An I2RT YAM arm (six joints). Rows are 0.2 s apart.
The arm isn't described. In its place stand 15 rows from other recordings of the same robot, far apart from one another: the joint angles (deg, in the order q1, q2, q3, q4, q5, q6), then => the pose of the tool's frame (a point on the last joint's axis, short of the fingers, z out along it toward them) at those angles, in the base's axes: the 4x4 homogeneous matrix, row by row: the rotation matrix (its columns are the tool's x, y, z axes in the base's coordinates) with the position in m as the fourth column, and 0 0 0 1 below.
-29.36, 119.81, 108.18, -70.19, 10.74, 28.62 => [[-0.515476 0.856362 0.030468 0.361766], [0.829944 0.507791 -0.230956 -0.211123], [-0.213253 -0.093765 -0.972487 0.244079], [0 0 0 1]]
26.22, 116.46, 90.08, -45.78, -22.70, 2.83 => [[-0.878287 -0.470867 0.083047 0.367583], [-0.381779 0.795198 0.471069 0.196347], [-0.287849 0.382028 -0.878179 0.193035], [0 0 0 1]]
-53.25, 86.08, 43.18, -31.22, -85.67, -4.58 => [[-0.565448 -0.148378 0.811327 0.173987], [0.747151 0.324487 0.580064 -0.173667], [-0.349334 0.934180 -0.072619 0.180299], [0 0 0 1]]
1.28, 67.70, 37.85, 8.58, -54.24, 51.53 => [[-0.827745 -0.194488 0.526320 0.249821], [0.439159 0.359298 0.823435 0.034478], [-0.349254 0.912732 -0.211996 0.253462], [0 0 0 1]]
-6.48, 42.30, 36.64, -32.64, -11.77, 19.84 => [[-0.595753 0.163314 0.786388 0.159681], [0.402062 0.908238 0.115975 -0.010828], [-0.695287 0.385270 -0.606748 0.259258], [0 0 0 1]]
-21.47, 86.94, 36.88, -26.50, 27.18, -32.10 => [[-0.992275 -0.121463 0.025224 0.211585], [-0.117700 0.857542 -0.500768 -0.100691], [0.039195 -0.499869 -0.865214 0.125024], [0 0 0 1]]
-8.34, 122.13, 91.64, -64.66, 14.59, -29.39 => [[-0.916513 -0.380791 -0.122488 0.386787], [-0.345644 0.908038 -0.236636 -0.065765], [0.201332 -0.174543 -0.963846 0.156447], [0 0 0 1]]
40.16, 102.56, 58.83, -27.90, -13.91, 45.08 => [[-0.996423 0.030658 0.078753 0.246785], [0.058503 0.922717 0.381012 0.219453], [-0.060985 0.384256 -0.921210 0.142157], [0 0 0 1]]
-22.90, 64.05, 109.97, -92.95, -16.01, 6.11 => [[-0.648834 0.271457 0.710863 0.101075], [0.385141 0.922857 -0.000878 -0.032037], [-0.656263 0.273213 -0.703330 0.489438], [0 0 0 1]]
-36.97, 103.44, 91.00, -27.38, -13.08, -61.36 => [[-0.637465 -0.234821 0.733824 0.338010], [-0.590160 0.761111 -0.269113 -0.244347], [-0.495328 -0.604624 -0.623763 0.306492], [0 0 0 1]]
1.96, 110.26, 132.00, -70.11, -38.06, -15.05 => [[-0.608117 -0.615240 0.501670 0.383572], [-0.225379 0.739749 0.634015 0.035087], [-0.761182 0.272490 -0.588517 0.431384], [0 0 0 1]]
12.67, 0.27, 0.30, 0.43, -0.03, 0.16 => [[0.007219 -0.219867 0.975503 0.107869], [0.004485 0.975526 0.219839 0.024269], [-0.999964 0.002788 0.008028 0.175754], [0 0 0 1]]
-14.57, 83.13, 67.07, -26.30, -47.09, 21.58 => [[-0.736067 -0.087967 0.671168 0.309540], [0.450057 0.677026 0.582310 -0.053515], [-0.505622 0.730683 -0.458747 0.299295], [0 0 0 1]]
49.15, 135.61, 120.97, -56.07, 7.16, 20.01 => [[-0.827694 -0.468662 0.308672 0.328420], [-0.438130 0.883374 0.166411 0.373024], [-0.350663 0.002499 -0.936498 0.191124], [0 0 0 1]]
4.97, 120.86, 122.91, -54.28, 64.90, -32.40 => [[-0.941301 0.013555 0.337296 0.453777], [-0.310012 0.360694 -0.879655 0.007101], [-0.133584 -0.932586 -0.335319 0.338418], [0 0 0 1]]
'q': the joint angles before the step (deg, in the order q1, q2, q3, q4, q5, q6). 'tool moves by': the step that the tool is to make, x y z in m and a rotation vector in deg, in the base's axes. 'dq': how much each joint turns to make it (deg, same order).
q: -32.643, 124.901, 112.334, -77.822, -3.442, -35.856
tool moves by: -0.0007, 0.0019, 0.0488, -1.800, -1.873, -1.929
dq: 0.212, -0.283, 10.710, -8.327, 0.545, 2.136
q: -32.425, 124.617, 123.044, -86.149, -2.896, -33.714
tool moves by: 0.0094, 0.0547, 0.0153, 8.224, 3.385, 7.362
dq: 6.817, -0.298, 2.953, -10.268, -5.529, -0.680
